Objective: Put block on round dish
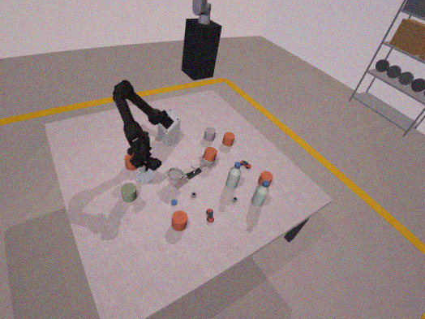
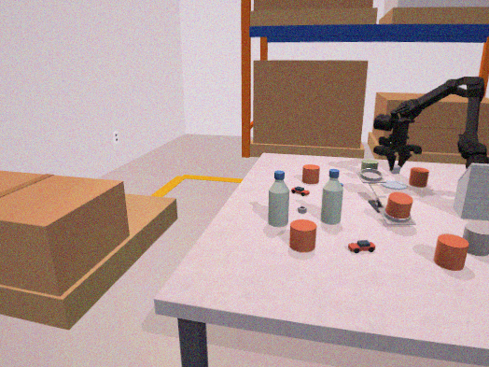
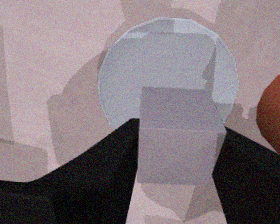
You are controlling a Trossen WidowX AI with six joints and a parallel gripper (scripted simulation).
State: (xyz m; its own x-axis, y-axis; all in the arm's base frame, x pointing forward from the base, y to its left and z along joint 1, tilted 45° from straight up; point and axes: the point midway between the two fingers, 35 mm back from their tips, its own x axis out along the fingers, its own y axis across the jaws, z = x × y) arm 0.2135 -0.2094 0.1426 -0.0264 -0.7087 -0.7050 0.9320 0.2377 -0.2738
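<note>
Right now the pale round dish is 60 mm below my gripper tip. Round my gripper tip: small blue disc (220 mm ahead, 60 mm to the left, 60 mm below); then grey block (right at my gripper tip); then green cylinder (140 mm to the right, 80 mm ahead, 30 mm below).
</note>
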